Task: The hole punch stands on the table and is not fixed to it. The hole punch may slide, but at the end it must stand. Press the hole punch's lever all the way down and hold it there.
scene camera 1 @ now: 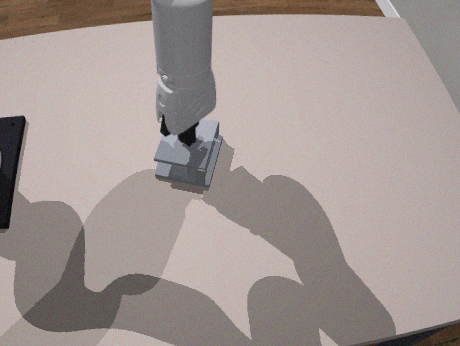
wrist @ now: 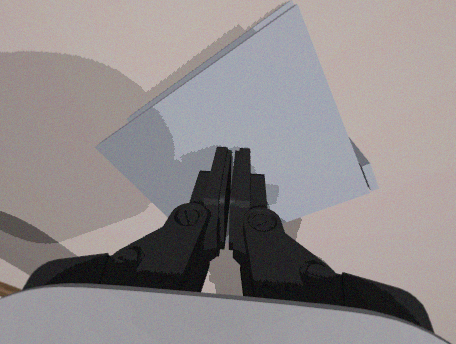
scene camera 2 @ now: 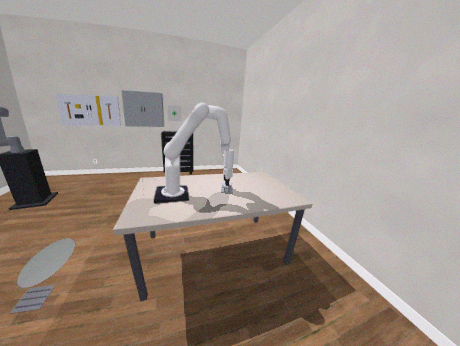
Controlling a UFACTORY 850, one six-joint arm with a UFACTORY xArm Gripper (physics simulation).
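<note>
The pictures show a grey-blue hole punch and the gripper, and the wrist view shows the gripper too.
</note>
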